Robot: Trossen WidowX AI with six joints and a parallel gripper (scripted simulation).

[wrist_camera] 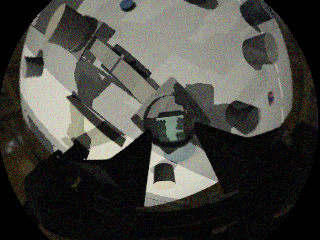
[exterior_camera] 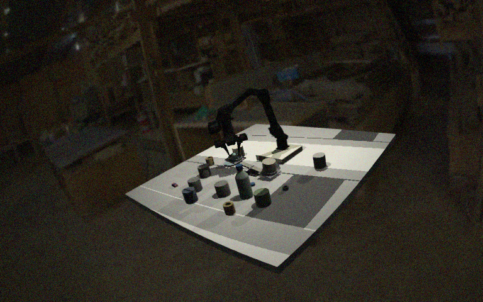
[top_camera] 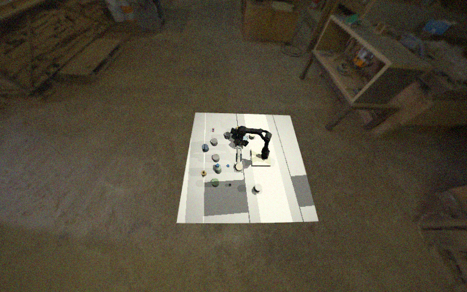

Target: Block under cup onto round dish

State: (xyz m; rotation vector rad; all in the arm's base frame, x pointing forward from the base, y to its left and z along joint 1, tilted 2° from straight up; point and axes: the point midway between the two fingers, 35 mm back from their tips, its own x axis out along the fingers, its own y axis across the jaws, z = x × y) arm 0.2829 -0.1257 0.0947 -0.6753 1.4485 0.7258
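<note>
Now: gripper tip 10 mm above the teal block. From my gripper tip the other things lie so: tall bottle: 280 mm to the left, 220 mm ahead, 10 mm above; pale blue round dish: 120 mm to the right, 90 mm below, 70 mm behind; cup: 170 mm to the right, 170 mm behind, 60 mm below.
</note>
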